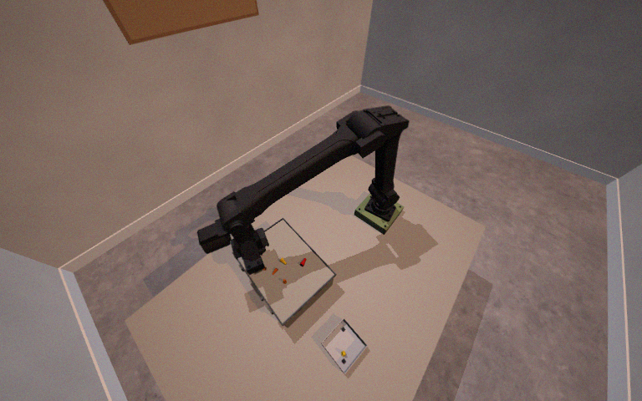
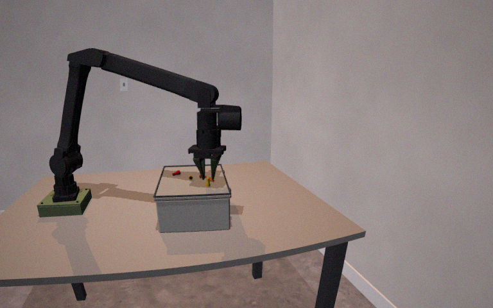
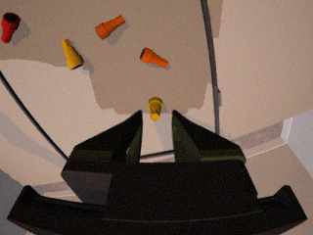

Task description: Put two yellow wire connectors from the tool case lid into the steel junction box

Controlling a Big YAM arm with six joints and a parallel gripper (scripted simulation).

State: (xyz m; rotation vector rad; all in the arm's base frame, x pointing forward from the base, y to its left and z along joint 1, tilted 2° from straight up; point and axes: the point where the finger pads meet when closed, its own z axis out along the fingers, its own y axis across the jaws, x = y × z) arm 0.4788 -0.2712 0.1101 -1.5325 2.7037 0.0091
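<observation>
Now: hand 40 mm to the right of the orange connector, 20 mm short of it and 20 mm above it. The rest, counted from my hand: grey tool case 80 mm to the left, 60 mm below, 30 mm behind; then red wire connector 140 mm to the left, 70 mm behind, 20 mm below.
</observation>
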